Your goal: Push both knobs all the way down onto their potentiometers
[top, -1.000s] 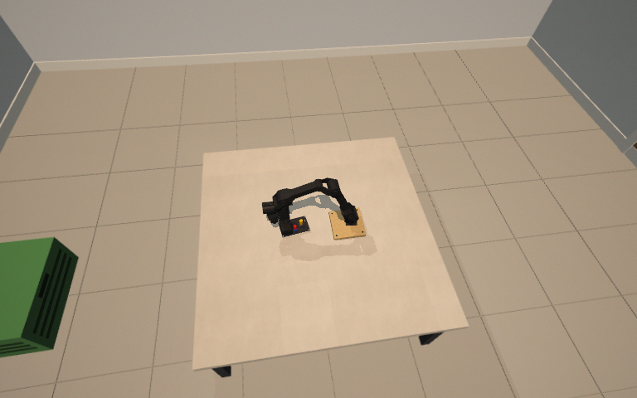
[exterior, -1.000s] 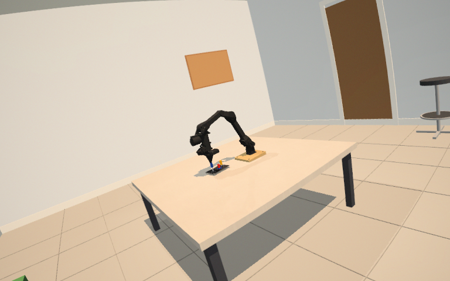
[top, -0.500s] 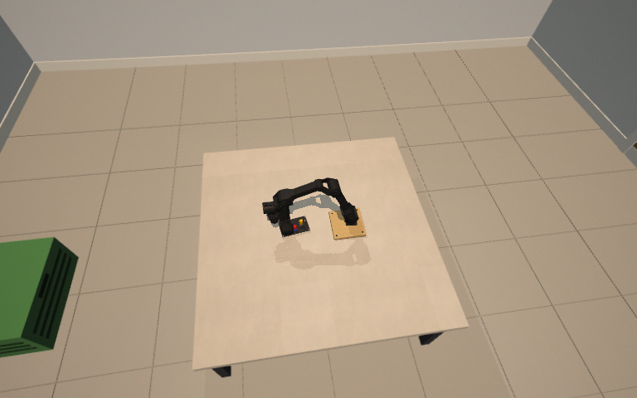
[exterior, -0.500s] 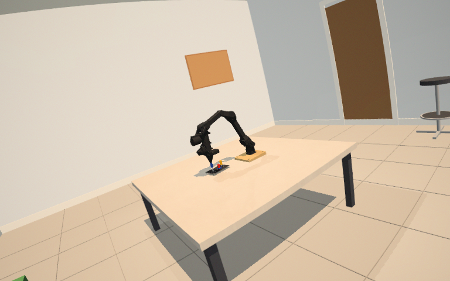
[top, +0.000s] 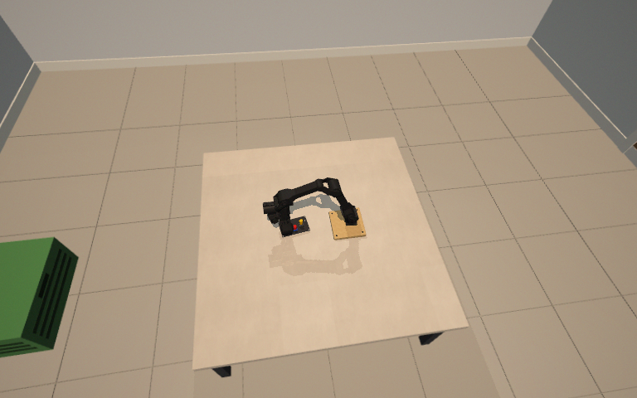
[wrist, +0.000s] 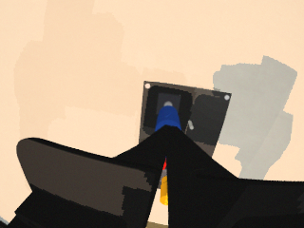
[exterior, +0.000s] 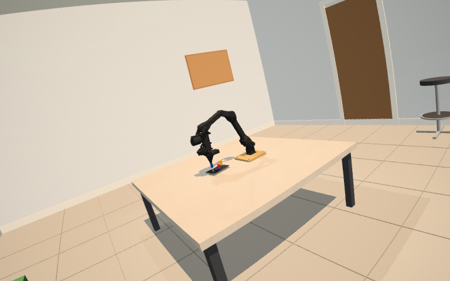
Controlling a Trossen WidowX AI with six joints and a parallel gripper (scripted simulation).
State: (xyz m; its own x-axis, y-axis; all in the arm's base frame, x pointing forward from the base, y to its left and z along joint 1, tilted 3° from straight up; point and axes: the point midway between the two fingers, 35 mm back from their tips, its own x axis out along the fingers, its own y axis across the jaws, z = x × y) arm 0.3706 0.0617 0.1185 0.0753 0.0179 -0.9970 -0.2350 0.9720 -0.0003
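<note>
Right now my gripper tip is 9 cm past the yellow knob, 4 cm to the left of it and 4 cm above it. Also, from my gripper tip: blue knob: 2 cm below.
</note>
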